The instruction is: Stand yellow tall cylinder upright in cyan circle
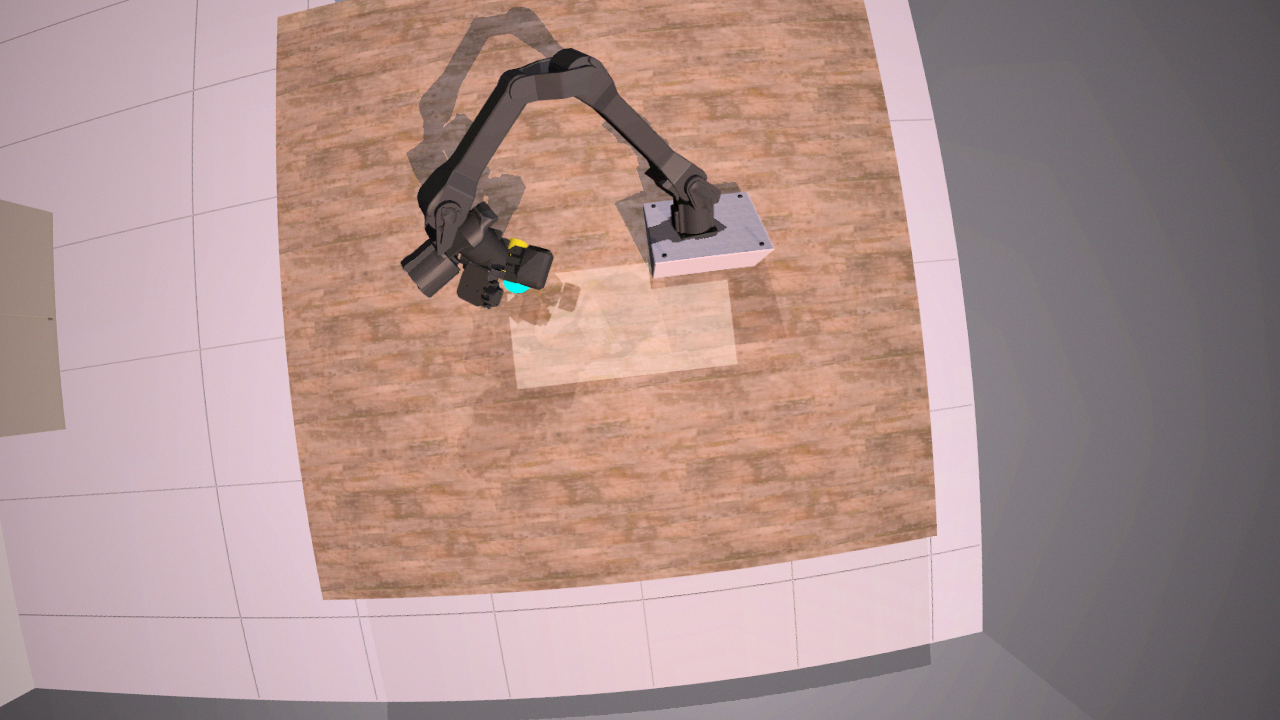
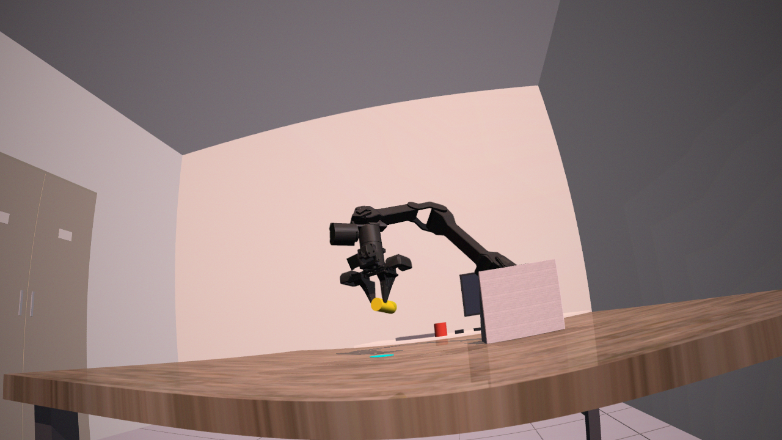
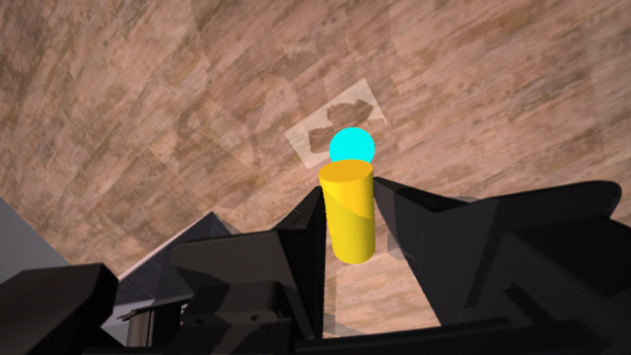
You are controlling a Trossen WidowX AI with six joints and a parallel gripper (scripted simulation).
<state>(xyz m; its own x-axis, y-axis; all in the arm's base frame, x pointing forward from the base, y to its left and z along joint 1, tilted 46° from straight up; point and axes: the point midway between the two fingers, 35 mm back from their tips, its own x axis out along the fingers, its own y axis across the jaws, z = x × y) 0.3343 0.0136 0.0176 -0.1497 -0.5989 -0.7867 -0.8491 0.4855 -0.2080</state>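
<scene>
The cyan circle lies 1 cm ahead of my gripper tip, 1 cm to the right of it and 13 cm below it. Also, from my gripper tip: yellow tall cylinder 1 cm behind, 2 cm to the right.
</scene>
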